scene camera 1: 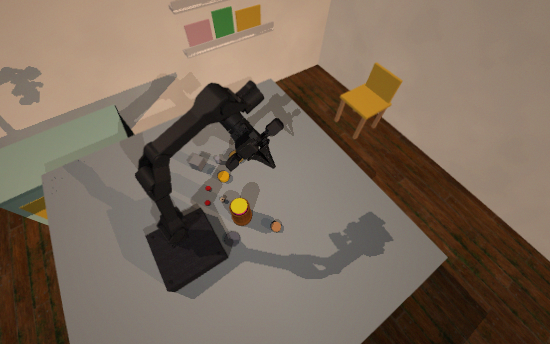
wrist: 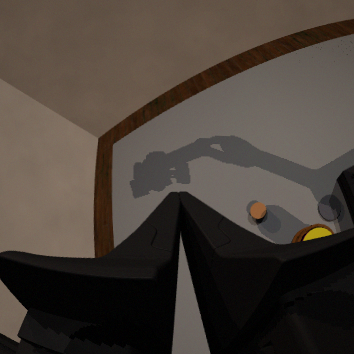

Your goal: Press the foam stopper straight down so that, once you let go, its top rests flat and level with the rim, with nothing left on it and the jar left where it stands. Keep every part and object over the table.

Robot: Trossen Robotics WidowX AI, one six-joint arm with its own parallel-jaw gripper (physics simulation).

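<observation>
The brown jar (scene camera 1: 242, 218) (wrist: 299, 236) stands upright on the table (scene camera 1: 310, 305), in front of and to the right of the arm's base. The yellow stopper (scene camera 1: 239, 205) (wrist: 318, 234) sits in its mouth. In the scene view its top appears above the brown rim, with a thin pink line under its near edge; how far it stands out is too small to tell. Nothing is seen on its top. My gripper (scene camera 1: 273, 166) (wrist: 177, 199) is shut and empty, in the air beyond the jar, touching neither. In the wrist view a finger hides the near part of the jar and stopper.
A small orange cylinder (scene camera 1: 276, 227) (wrist: 258, 210) stands right of the jar. A dark round piece (scene camera 1: 231, 237) (wrist: 329, 207) lies by the arm's base. A yellow round piece (scene camera 1: 223, 176), two red pieces (scene camera 1: 208, 188) (scene camera 1: 207, 203) and a grey block (scene camera 1: 198, 161) lie behind and left of the jar.
</observation>
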